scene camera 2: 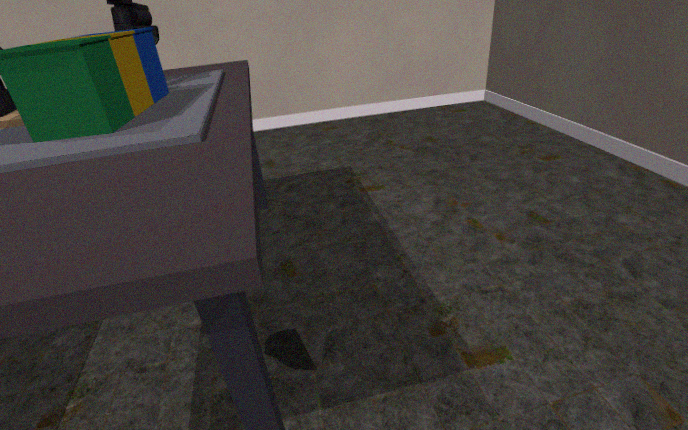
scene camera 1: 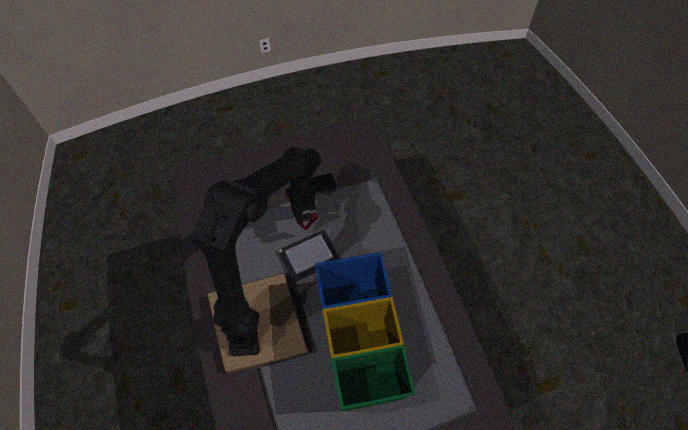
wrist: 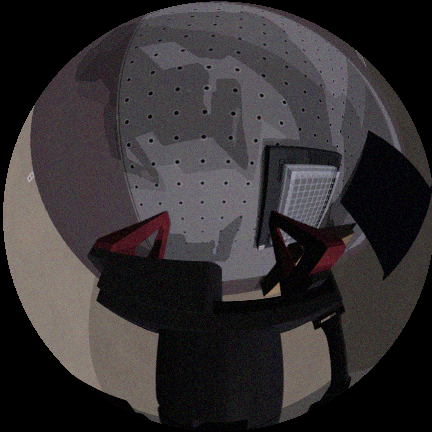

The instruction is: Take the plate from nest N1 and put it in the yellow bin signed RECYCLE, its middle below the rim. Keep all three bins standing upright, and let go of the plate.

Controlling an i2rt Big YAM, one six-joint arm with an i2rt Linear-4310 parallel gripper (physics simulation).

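Places are measured from the arm's base along level axes (x ahead, y left, z up), in centimetres.
Pixels of known places: gripper, between the fingertips: (scene camera 1: 301,218) (wrist: 218,216); arm's base, origin of its link: (scene camera 2: 0,111) (scene camera 1: 243,335).
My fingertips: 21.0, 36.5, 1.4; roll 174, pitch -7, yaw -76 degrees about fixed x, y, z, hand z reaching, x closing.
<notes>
Ahead of a thing's pixels: the offset from my fingertips to its top centre, as dx, dy, dz. Level surfaces: height alone.
A white gridded plate {+1.0, -12.0, -1.3} (scene camera 1: 307,254) (wrist: 310,192) sits in a dark nest {+1.0, -12.0, -2.5} (scene camera 1: 288,267) (wrist: 270,190) on the grey perforated board. My gripper (scene camera 1: 305,219) (wrist: 218,216) is open and empty. It hangs above the board, on the wall side of the nest; in the wrist view the right finger overlaps the nest's near corner. The yellow bin {+12.5, -42.2, +14.1} (scene camera 1: 363,327) (scene camera 2: 130,73) stands upright between the blue bin {+12.0, -29.2, +14.1} (scene camera 1: 353,280) (scene camera 2: 152,65) and the green bin {+13.0, -55.2, +14.1} (scene camera 1: 373,377) (scene camera 2: 58,96), both upright. No sign is readable on the bins, and no label on the nest.
The arm's base stands on a wooden board (scene camera 1: 284,324) at the left of the bins. The grey perforated board {dz -3.9} (scene camera 1: 456,392) (scene camera 2: 197,121) (wrist: 190,150) lies on the table {dz -5.2} (scene camera 1: 487,400) (scene camera 2: 126,218). The blue bin stands close to the nest's corner. A dark object shows at the right edge of scene camera 1's view.
</notes>
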